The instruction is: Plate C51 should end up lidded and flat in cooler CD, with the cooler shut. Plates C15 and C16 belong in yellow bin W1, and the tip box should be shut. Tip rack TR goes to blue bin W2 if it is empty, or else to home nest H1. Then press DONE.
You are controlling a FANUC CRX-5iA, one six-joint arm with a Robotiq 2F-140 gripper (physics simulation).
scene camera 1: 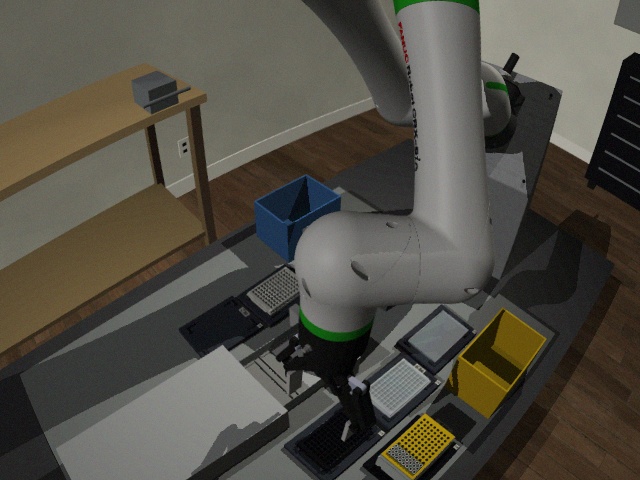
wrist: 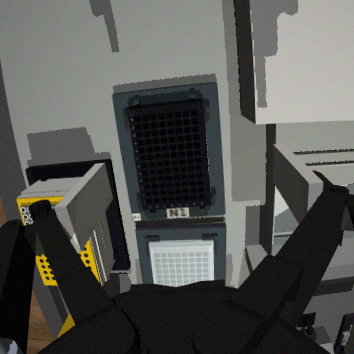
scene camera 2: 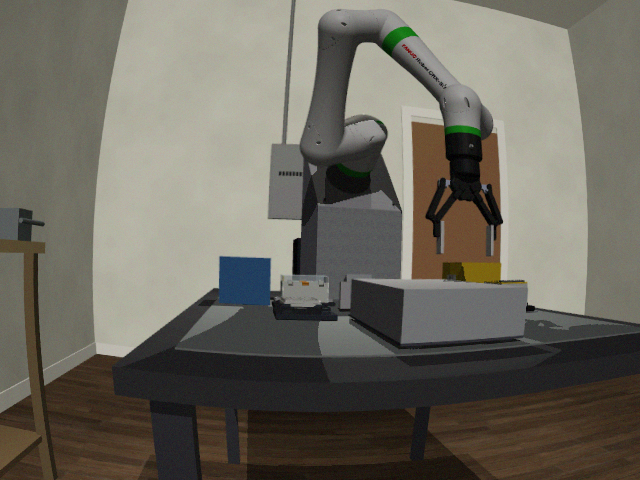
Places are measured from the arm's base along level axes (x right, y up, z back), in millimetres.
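Pixels of known places: gripper, fingertip midpoint: [scene camera 1: 320, 412] [wrist: 188, 172] [scene camera 2: 465, 254]; arm's base, link origin: [scene camera 2: 348, 177].
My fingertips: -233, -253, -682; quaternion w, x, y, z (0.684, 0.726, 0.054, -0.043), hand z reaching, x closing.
Ahead of a thing's pixels: the offset from my fingertips to its top centre, as dx, dy, dz.
My gripper [scene camera 1: 320, 404] [scene camera 2: 465, 246] [wrist: 188, 172] is open and empty, high above nest N1. A black well plate {-22, -111, +21} [scene camera 1: 324, 448] [wrist: 170, 155] lies flat in N1. A white well plate {-4, -110, +198} [scene camera 1: 399, 386] [wrist: 182, 262] lies in the adjoining nest. A clear flat piece {+35, -117, +368} [scene camera 1: 438, 335] lies in the nest beyond. A yellow-topped rack {-151, -60, +115} [scene camera 1: 424, 436] [wrist: 49, 272] holds grey tips at one end; a finger partly covers it in the wrist view. Yellow bin {-125, -17, +384} [scene camera 1: 475, 387] [scene camera 2: 480, 270] and blue bin {+519, -17, +324} [scene camera 1: 271, 230] [scene camera 2: 244, 280] stand upright. A clear-walled box {+361, -59, +338} [scene camera 2: 305, 285] is hidden by the arm in scene view 1. Plate labels are unreadable.
A large pale grey box [scene camera 1: 165, 413] [scene camera 2: 462, 312] [wrist: 305, 75] stands beside the nests. A grey well plate {+368, -111, +159} [scene camera 1: 272, 290] sits near the blue bin, beside a bare dark nest {+356, -119, -13} [scene camera 1: 219, 326]. Low grey upright parts [scene camera 1: 293, 379] stand between the nest rows. A wooden shelf [scene camera 1: 77, 116] is beyond the table.
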